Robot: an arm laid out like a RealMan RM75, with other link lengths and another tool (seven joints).
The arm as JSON. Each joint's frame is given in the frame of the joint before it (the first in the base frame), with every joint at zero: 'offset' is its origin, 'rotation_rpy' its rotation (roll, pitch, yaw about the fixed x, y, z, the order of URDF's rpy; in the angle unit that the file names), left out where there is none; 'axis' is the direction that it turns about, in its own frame. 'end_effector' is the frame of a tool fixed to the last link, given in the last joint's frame.
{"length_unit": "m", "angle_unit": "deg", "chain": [
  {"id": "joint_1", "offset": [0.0, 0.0, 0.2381], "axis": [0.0, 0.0, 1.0]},
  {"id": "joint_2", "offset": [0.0, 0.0, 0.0], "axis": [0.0, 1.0, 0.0]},
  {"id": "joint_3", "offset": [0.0, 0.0, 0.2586], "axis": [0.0, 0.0, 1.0]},
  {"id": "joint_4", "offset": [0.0, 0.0, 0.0], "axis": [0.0, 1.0, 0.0]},
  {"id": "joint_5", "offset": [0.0, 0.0, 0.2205], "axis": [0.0, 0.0, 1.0]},
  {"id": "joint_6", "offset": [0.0, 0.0, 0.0], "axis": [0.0, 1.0, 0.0]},
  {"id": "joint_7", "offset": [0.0, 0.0, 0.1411], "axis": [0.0, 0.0, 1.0]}
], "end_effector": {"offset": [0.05, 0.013, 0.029], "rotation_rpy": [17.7, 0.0, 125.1]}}
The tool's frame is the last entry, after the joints.
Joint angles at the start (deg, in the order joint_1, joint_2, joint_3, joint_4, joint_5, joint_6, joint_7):
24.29, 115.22, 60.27, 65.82, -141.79, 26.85, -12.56
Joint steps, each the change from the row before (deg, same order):
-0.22, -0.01, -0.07, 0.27, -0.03, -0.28, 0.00
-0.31, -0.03, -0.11, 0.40, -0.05, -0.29, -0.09
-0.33, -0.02, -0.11, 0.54, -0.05, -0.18, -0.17
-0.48, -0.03, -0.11, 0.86, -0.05, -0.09, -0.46
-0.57, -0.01, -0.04, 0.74, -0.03, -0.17, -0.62
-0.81, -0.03, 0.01, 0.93, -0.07, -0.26, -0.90
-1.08, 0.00, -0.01, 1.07, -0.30, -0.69, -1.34
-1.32, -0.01, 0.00, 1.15, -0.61, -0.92, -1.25
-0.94, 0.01, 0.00, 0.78, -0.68, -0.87, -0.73
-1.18, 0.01, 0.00, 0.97, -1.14, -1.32, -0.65
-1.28, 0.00, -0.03, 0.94, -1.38, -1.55, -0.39
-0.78, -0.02, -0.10, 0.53, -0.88, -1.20, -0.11
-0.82, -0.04, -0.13, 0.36, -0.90, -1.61, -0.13
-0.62, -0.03, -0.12, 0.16, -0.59, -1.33, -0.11
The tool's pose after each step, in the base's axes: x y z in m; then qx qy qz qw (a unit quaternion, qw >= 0). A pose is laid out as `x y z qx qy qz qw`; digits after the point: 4 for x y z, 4 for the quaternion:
0.2382 0.3316 -0.1562 -0.1324 0.9708 0.1300 0.1520
0.2373 0.3312 -0.1561 -0.1344 0.9706 0.1321 0.1500
0.2358 0.3305 -0.1560 -0.1373 0.9703 0.1338 0.1477
0.2336 0.3295 -0.1556 -0.1428 0.9696 0.1353 0.1453
0.2324 0.3285 -0.1550 -0.1478 0.9689 0.1373 0.1436
0.2316 0.3273 -0.1538 -0.1542 0.9676 0.1405 0.1421
0.2310 0.3266 -0.1521 -0.1648 0.9650 0.1470 0.1415
0.2313 0.3258 -0.1498 -0.1752 0.9617 0.1558 0.1418
0.2314 0.3259 -0.1479 -0.1830 0.9588 0.1640 0.1423
0.2313 0.3267 -0.1451 -0.1927 0.9546 0.1765 0.1431
0.2315 0.3275 -0.1419 -0.2016 0.9499 0.1907 0.1441
0.2314 0.3282 -0.1400 -0.2070 0.9467 0.2005 0.1439
0.2317 0.3292 -0.1379 -0.2128 0.9429 0.2124 0.1435
0.2323 0.3299 -0.1365 -0.2165 0.9400 0.2215 0.1429

